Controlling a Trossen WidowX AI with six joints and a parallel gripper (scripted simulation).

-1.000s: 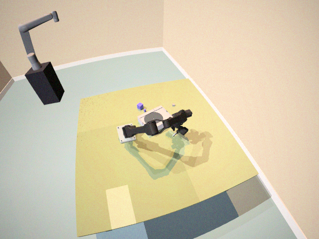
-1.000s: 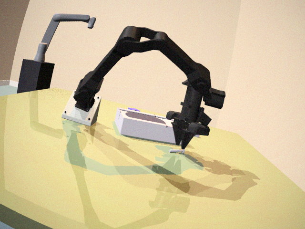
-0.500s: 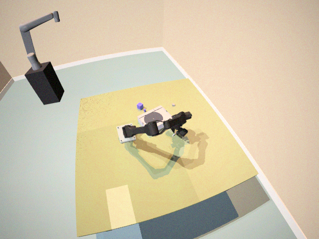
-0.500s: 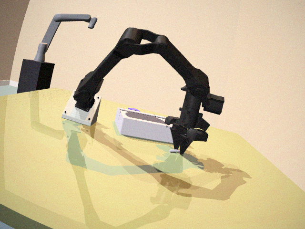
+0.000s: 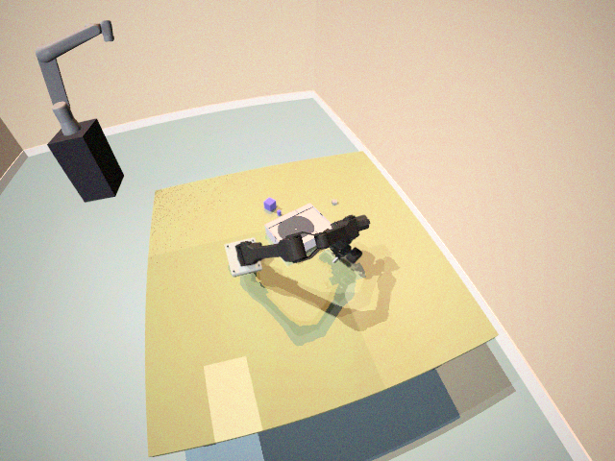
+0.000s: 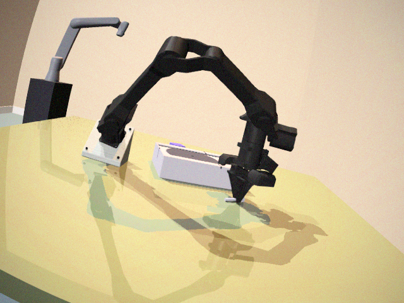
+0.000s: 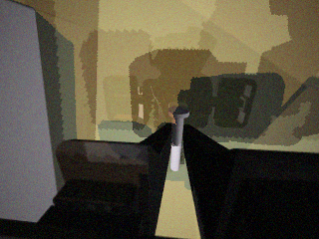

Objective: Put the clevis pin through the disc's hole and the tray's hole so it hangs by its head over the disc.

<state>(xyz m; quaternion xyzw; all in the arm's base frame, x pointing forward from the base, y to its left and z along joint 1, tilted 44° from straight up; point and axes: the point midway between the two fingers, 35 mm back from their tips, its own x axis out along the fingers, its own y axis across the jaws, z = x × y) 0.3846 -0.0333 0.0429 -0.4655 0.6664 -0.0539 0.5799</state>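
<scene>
Right now the steel clevis pin is 1 cm behind my gripper tip and 1 cm above it. Also, from my gripper tip: purple cube: 25 cm behind, 37 cm to the left, 2 cm above; then aluminium disc: 15 cm behind, 15 cm to the left, 6 cm above; then rimmed steel tray: 14 cm behind, 16 cm to the left, 4 cm above.
</scene>
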